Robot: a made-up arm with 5 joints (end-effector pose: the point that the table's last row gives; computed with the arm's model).
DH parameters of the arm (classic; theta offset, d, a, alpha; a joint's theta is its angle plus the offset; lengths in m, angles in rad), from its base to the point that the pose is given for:
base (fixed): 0 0.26 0.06 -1.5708
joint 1: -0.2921 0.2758 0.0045 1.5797
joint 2: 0 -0.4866 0.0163 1.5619
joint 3: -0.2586 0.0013 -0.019 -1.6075
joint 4: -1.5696 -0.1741 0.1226 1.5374
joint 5: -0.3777 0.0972 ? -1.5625
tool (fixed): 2.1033 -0.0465 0 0
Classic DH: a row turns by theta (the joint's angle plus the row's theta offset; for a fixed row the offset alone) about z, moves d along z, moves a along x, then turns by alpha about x.
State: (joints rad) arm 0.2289 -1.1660 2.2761 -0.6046 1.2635
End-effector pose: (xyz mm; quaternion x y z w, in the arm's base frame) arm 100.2 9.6 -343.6 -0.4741 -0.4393 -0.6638 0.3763
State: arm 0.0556 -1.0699 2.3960 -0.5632 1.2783
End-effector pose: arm 219.6 -0.9 -291.2 -0.4186 -0.5244 -0.6696 0.3184
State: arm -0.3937 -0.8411 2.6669 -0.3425 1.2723
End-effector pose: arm 412.7 -8.2 -80.9 -0.3173 -0.6710 -0.6627 0.0998
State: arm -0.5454 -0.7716 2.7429 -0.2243 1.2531
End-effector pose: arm 436.5 -6.1 -5.8 -0.3027 -0.6876 -0.6599 0.0107
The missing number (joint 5, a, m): 0.0483
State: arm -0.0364 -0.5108 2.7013 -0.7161 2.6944
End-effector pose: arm 391.2 143.6 -175.8 -0.1272 -0.1841 -0.8824 0.4139
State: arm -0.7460 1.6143 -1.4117 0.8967 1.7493
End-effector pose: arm 621.8 174.1 162.4 0.6931 -0.3223 -0.6302 0.1365
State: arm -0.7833 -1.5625 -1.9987 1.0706 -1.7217
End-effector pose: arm 317.7 395.4 -12.0 -0.8676 -0.1093 -0.0639 0.4810
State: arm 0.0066 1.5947 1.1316 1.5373 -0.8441
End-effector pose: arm 328.3 521.7 -259.5 0.0979 -0.1955 -0.9537 0.2063
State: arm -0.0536 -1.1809 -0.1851 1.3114 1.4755
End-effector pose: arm 191.3 153.4 -410.0 -0.3636 -0.0161 0.3016 0.8812
